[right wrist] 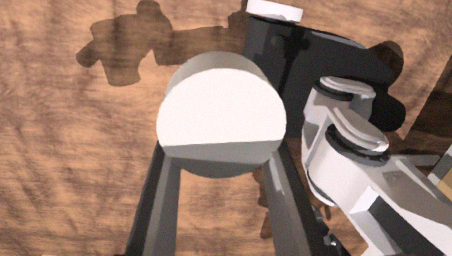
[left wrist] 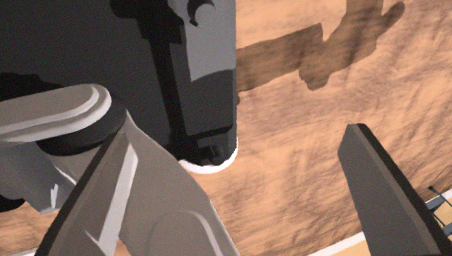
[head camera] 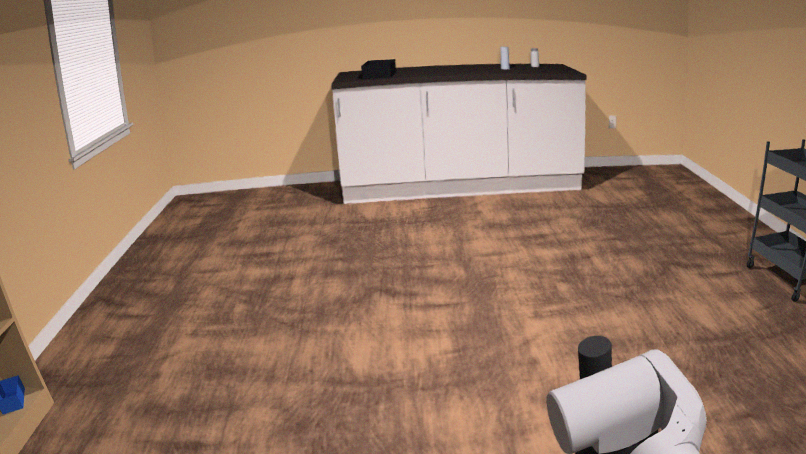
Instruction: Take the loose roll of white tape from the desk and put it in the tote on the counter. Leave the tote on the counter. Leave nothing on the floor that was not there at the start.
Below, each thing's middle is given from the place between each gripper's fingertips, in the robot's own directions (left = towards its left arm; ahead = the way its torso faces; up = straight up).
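White tape roll point(right wrist: 220, 117): 450 mm to the right of my left hand, 300 mm ahead of it, 330 mm above it.
My right hand is now 2 cm to the left of the white tape roll.
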